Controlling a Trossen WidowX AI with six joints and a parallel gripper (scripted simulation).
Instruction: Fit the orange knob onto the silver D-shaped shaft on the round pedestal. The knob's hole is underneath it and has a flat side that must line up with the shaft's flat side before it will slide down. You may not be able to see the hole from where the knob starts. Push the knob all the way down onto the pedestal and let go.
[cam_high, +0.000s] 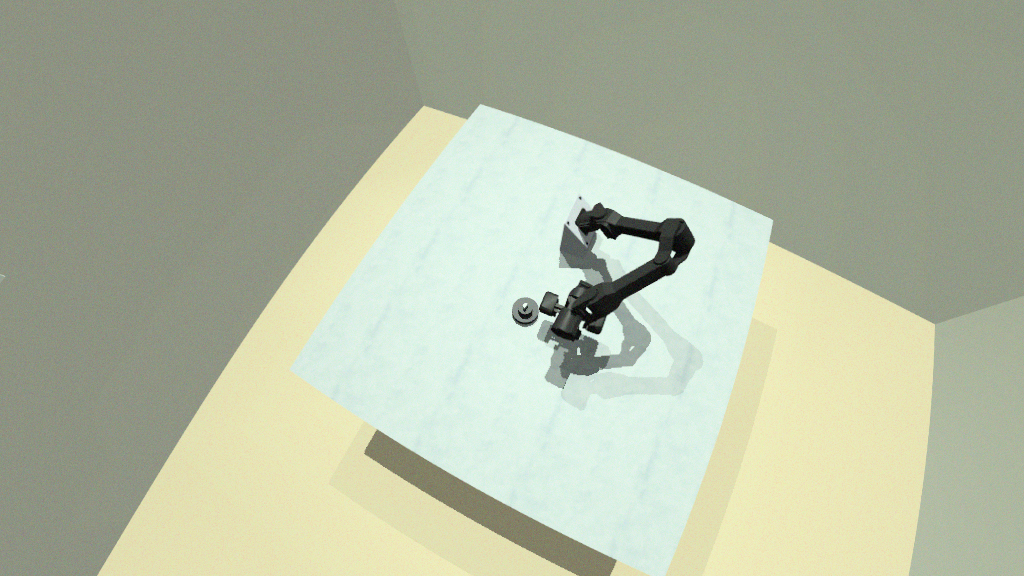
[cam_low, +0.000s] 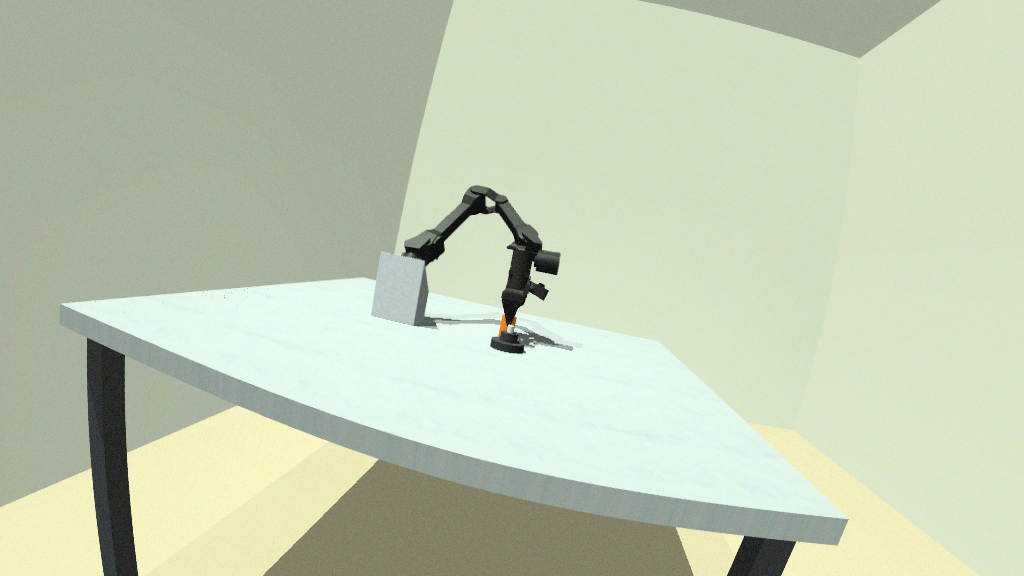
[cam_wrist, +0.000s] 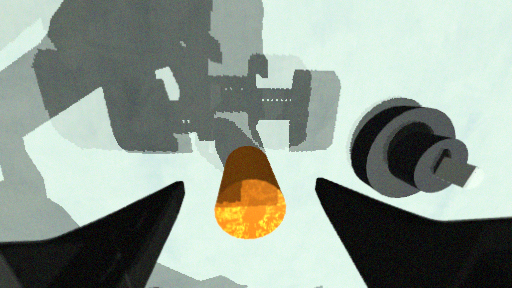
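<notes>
Right now my gripper tip is right at the orange knob. The rest, counted from my gripper tip: round dark pedestal: 2 cm ahead, 14 cm to the right, 1 cm below.
</notes>
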